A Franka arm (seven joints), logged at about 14 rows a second.
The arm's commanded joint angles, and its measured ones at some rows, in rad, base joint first. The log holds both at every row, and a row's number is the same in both.
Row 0, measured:
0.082, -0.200, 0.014, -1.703, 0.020, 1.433, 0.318
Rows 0 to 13, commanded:
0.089, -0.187, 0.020, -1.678, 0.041, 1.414, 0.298
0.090, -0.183, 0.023, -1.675, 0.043, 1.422, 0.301
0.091, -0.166, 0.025, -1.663, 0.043, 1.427, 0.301
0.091, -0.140, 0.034, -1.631, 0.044, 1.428, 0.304
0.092, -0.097, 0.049, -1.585, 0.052, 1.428, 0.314
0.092, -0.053, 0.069, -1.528, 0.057, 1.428, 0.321
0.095, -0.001, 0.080, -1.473, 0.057, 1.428, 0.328
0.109, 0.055, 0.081, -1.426, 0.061, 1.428, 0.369
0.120, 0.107, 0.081, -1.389, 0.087, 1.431, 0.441
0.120, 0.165, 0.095, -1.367, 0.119, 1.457, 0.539
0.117, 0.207, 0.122, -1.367, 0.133, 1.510, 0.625
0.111, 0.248, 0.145, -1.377, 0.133, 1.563, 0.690
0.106, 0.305, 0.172, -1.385, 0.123, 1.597, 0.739
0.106, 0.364, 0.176, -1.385, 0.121, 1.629, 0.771
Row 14, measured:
0.111, 0.236, 0.153, -1.440, 0.109, 1.595, 0.676
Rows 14 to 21, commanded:
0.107, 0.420, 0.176, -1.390, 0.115, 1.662, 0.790
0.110, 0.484, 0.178, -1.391, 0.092, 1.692, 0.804
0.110, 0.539, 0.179, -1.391, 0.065, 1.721, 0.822
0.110, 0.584, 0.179, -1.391, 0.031, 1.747, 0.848
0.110, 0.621, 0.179, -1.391, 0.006, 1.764, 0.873
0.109, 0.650, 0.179, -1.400, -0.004, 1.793, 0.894
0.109, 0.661, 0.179, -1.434, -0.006, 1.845, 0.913
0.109, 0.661, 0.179, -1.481, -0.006, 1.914, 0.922
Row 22, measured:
0.109, 0.659, 0.172, -1.444, 0.014, 1.844, 0.869
